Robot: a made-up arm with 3 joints. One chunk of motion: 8 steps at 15 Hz.
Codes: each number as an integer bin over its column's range. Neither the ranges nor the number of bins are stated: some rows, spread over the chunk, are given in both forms.
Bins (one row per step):
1: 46 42 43 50 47 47
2: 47 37 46 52 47 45
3: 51 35 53 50 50 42
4: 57 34 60 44 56 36
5: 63 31 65 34 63 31
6: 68 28 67 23 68 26
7: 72 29 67 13 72 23
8: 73 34 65 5 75 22
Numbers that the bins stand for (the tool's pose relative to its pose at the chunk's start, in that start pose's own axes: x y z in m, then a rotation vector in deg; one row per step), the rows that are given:
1: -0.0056 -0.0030 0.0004 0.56 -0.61 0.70
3: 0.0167 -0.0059 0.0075 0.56 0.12 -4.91
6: 0.0922 -0.0087 0.0174 -2.44 4.48 -22.85
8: 0.1144 -0.0063 0.0160 -4.44 6.18 -27.33
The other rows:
2: -0.0011 -0.0051 0.0025 0.78 -0.61 -1.55
4: 0.0433 -0.0063 0.0124 -0.11 1.58 -11.64
5: 0.0700 -0.0075 0.0160 -1.22 3.27 -17.24
7: 0.1100 -0.0083 0.0174 -3.56 5.45 -26.21

